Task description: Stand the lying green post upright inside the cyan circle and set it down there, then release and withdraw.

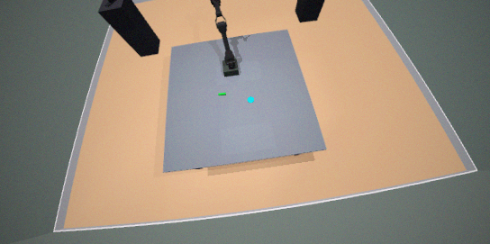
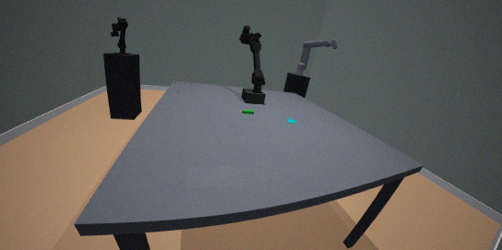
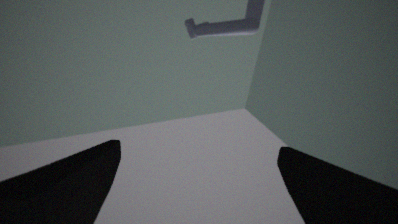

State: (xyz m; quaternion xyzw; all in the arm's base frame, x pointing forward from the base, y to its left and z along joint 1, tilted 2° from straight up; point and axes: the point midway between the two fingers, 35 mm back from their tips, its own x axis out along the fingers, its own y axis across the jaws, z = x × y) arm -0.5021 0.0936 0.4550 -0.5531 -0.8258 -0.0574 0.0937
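The green post is 760 mm ahead of my gripper tip, 520 mm below it and 240 mm to the right of it. The rest, counted from my gripper tip: cyan circle: 860 mm ahead, 530 mm below, 10 mm to the left.
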